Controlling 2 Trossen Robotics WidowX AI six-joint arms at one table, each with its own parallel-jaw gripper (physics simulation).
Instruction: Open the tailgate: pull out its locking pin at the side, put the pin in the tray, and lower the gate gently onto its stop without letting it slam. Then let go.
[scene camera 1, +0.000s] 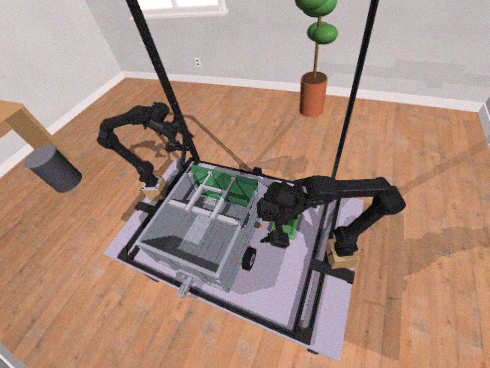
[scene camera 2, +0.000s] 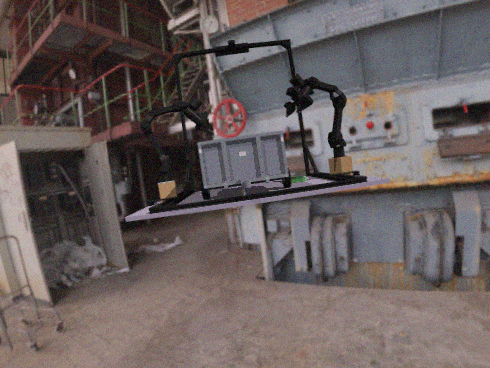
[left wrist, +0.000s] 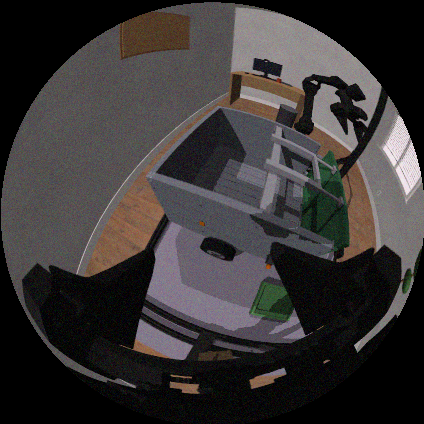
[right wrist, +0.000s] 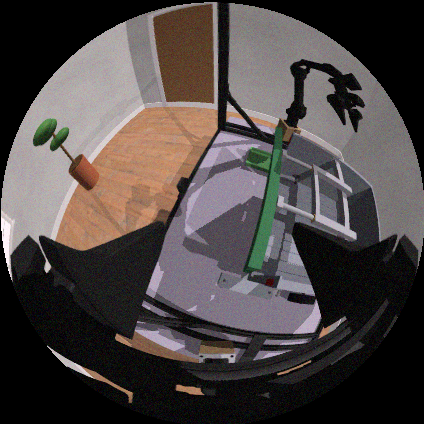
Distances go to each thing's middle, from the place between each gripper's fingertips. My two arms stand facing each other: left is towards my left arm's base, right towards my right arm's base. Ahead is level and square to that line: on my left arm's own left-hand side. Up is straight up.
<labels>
I see my right gripper 29 cm short of the grey truck bed (scene camera 1: 207, 240), 18 cm to the right of it and 25 cm above it.
The grey truck bed lies 290 mm to the right of my left hand and 230 mm below it.
</labels>
